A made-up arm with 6 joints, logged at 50 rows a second.
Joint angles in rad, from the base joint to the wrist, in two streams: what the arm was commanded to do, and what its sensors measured. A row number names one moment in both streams.
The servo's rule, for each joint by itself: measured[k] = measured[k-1] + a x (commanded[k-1-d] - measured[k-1]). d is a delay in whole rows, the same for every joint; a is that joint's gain. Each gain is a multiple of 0.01, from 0.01 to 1. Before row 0 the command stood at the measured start. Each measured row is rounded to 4 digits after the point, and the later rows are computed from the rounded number. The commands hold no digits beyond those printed.
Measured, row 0: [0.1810 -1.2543 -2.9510 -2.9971 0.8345 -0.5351]
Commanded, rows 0 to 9: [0.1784 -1.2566 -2.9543 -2.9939 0.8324 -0.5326]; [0.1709 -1.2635 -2.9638 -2.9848 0.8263 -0.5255]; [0.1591 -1.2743 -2.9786 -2.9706 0.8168 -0.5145]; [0.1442 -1.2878 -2.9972 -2.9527 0.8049 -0.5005]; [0.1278 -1.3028 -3.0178 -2.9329 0.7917 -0.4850]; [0.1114 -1.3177 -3.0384 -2.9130 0.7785 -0.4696]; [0.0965 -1.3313 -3.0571 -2.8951 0.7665 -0.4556]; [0.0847 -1.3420 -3.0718 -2.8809 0.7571 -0.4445]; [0.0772 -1.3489 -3.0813 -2.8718 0.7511 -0.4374]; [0.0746 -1.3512 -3.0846 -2.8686 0.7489 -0.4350]
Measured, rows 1 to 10: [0.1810 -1.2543 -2.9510 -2.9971 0.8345 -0.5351]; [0.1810 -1.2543 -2.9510 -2.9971 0.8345 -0.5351]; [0.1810 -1.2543 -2.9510 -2.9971 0.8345 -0.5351]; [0.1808 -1.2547 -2.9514 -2.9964 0.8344 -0.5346]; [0.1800 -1.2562 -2.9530 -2.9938 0.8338 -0.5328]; [0.1783 -1.2593 -2.9563 -2.9887 0.8326 -0.5291]; [0.1756 -1.2641 -2.9616 -2.9808 0.8307 -0.5234]; [0.1718 -1.2707 -2.9689 -2.9703 0.8280 -0.5157]; [0.1670 -1.2787 -2.9779 -2.9577 0.8245 -0.5065]; [0.1614 -1.2876 -2.9882 -2.9439 0.8204 -0.4963]
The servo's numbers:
d 3
a 0.08 0.17 0.13 0.22 0.07 0.20

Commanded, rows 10 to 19: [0.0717 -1.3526 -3.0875 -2.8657 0.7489 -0.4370]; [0.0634 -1.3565 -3.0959 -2.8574 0.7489 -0.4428]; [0.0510 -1.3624 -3.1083 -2.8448 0.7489 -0.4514]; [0.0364 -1.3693 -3.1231 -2.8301 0.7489 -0.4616]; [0.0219 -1.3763 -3.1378 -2.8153 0.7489 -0.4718]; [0.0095 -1.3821 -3.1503 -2.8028 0.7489 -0.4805]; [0.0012 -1.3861 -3.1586 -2.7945 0.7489 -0.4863]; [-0.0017 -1.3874 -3.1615 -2.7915 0.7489 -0.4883]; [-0.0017 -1.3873 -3.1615 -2.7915 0.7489 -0.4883]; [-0.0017 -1.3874 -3.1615 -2.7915 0.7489 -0.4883]
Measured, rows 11 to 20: [0.1553 -1.2968 -2.9991 -2.9300 0.8160 -0.4859]; [0.1491 -1.3057 -3.0098 -2.9172 0.8115 -0.4762]; [0.1431 -1.3134 -3.0195 -2.9065 0.8071 -0.4680]; [0.1374 -1.3201 -3.0283 -2.8975 0.8030 -0.4618]; [0.1315 -1.3263 -3.0371 -2.8887 0.7992 -0.4580]; [0.1251 -1.3324 -3.0464 -2.8790 0.7957 -0.4567]; [0.1180 -1.3387 -3.0564 -2.8682 0.7924 -0.4577]; [0.1103 -1.3451 -3.0670 -2.8566 0.7894 -0.4605]; [0.1022 -1.3514 -3.0778 -2.8448 0.7866 -0.4645]; [0.0941 -1.3573 -3.0883 -2.8337 0.7840 -0.4689]
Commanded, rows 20 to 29: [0.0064 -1.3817 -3.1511 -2.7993 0.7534 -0.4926]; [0.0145 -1.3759 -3.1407 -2.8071 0.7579 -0.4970]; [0.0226 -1.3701 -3.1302 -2.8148 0.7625 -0.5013]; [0.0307 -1.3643 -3.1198 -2.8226 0.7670 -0.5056]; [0.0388 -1.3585 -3.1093 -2.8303 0.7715 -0.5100]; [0.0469 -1.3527 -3.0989 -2.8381 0.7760 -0.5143]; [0.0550 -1.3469 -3.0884 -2.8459 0.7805 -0.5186]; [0.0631 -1.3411 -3.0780 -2.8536 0.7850 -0.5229]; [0.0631 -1.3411 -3.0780 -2.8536 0.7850 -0.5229]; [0.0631 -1.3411 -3.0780 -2.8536 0.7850 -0.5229]
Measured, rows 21 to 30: [0.0864 -1.3624 -3.0978 -2.8244 0.7815 -0.4728]; [0.0794 -1.3666 -3.1061 -2.8172 0.7792 -0.4759]; [0.0729 -1.3701 -3.1133 -2.8115 0.7771 -0.4784]; [0.0676 -1.3721 -3.1182 -2.8088 0.7754 -0.4812]; [0.0634 -1.3727 -3.1211 -2.8084 0.7742 -0.4844]; [0.0601 -1.3723 -3.1223 -2.8098 0.7734 -0.4878]; [0.0577 -1.3709 -3.1220 -2.8126 0.7730 -0.4914]; [0.0562 -1.3688 -3.1203 -2.8165 0.7729 -0.4951]; [0.0555 -1.3661 -3.1175 -2.8213 0.7731 -0.4989]; [0.0555 -1.3628 -3.1137 -2.8267 0.7736 -0.5028]
